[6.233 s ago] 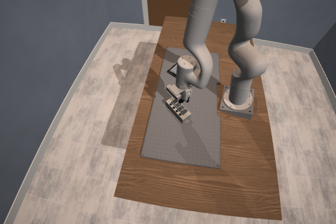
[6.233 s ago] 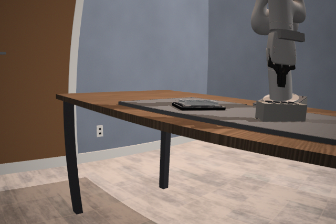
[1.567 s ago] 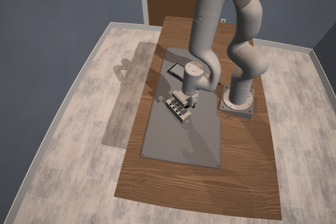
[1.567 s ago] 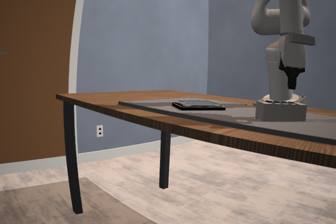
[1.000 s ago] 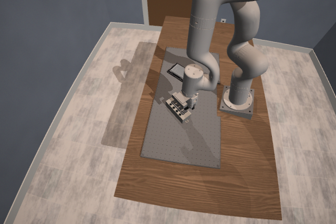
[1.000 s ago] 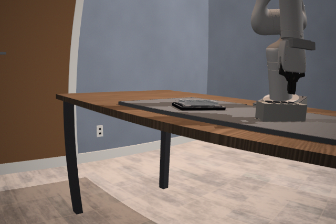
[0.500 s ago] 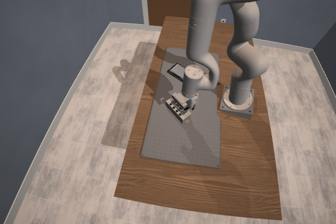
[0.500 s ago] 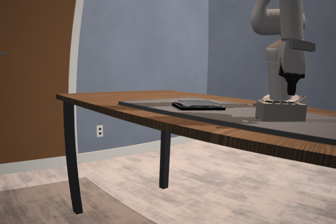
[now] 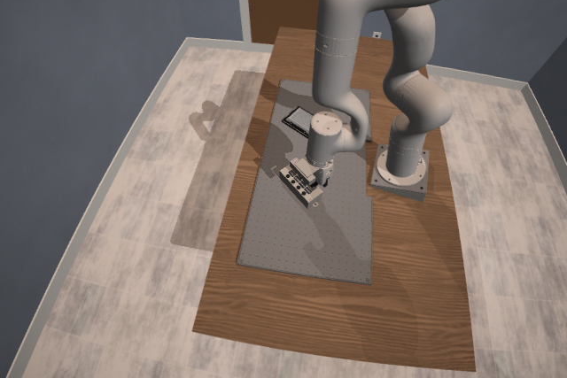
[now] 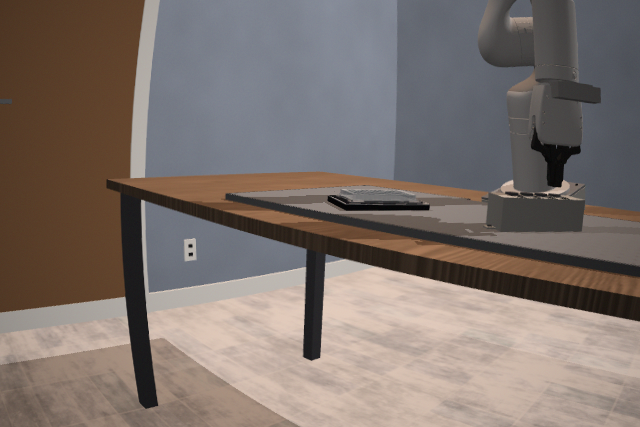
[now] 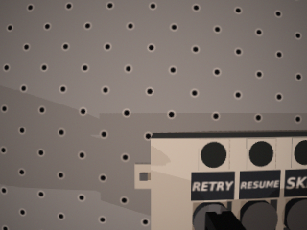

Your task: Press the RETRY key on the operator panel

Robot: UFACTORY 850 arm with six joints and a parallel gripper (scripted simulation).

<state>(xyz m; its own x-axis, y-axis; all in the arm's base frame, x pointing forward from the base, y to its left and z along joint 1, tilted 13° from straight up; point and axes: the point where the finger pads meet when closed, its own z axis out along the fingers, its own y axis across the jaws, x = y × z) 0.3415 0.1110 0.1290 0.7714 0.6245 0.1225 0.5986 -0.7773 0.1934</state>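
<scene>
The operator panel lies 50 mm below my hand, 30 mm to the right of it and 30 mm ahead of it. The rest, counted from my hand: white ribbed block (350 mm to the right, 70 mm below, 10 mm ahead).
</scene>
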